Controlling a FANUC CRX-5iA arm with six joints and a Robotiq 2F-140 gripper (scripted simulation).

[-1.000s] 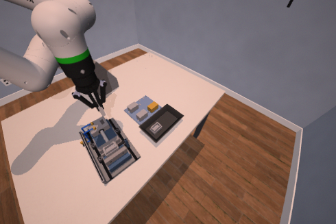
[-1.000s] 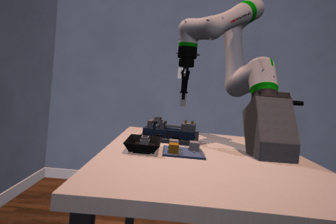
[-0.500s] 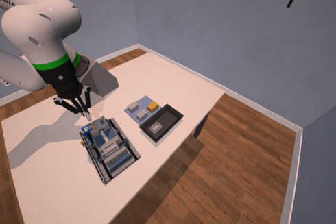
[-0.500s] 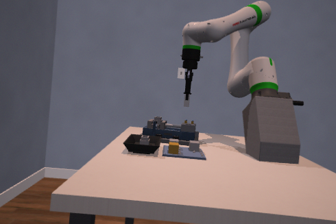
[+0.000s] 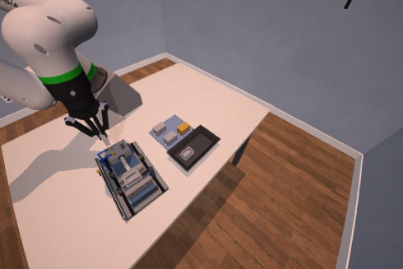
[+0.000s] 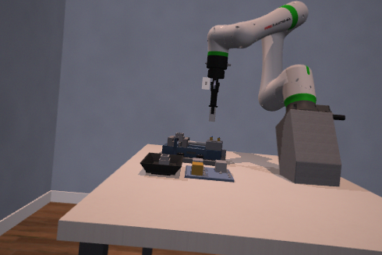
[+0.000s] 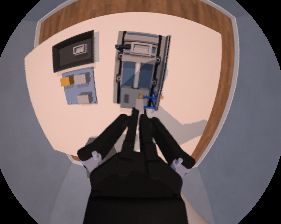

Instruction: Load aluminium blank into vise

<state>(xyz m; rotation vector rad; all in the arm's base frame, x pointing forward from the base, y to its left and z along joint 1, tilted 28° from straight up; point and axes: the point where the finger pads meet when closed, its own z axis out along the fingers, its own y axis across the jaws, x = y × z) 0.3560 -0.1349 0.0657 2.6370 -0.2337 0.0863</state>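
Right now the vise is 17 cm below my hand and 8 cm ahead of it. From my hand the other things lie so: brass blank: 33 cm to the left, 19 cm below, 8 cm ahead.
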